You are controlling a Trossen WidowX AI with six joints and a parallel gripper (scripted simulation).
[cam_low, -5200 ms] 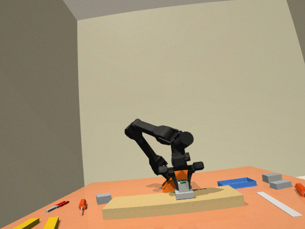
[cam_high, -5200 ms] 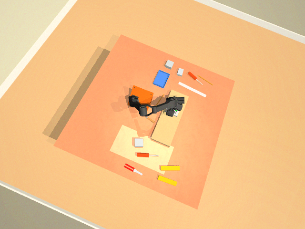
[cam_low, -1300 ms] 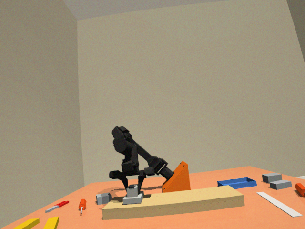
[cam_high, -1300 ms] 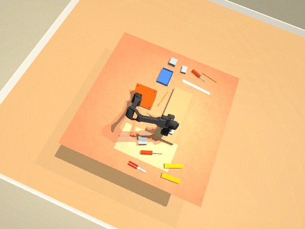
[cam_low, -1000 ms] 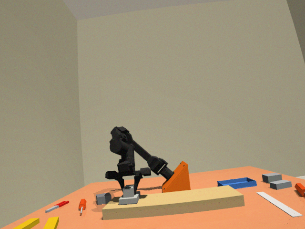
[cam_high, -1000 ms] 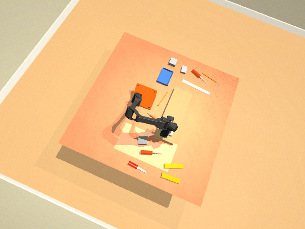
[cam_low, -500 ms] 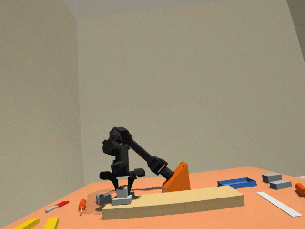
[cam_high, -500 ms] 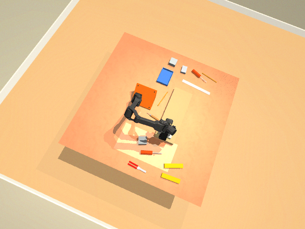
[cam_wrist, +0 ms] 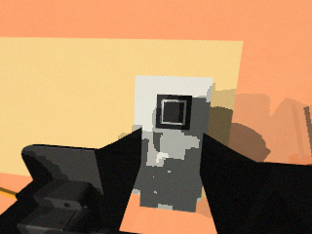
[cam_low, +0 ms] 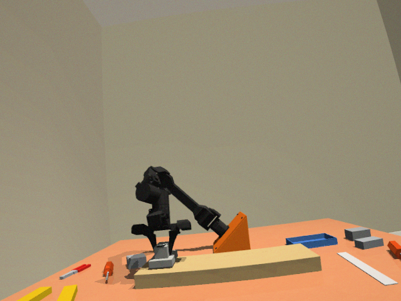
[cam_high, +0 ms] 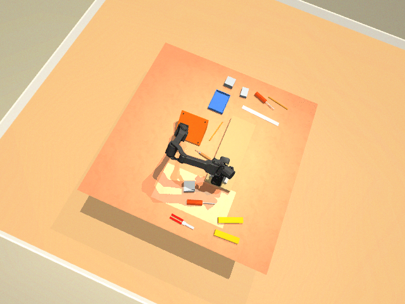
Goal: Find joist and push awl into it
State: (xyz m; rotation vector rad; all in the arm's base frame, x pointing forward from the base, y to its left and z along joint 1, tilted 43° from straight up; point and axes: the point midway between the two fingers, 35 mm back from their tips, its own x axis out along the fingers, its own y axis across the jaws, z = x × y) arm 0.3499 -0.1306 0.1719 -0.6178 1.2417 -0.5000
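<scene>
Right now my gripper tip is 54 cm to the right of the blue tray, 20 cm past it and 6 cm above it. Round my gripper tip: awl: 18 cm behind, 11 cm to the left, 6 cm below; grey stud finder: 2 cm above, 1 cm ahead; square indicator: 3 cm above, 2 cm ahead.
</scene>
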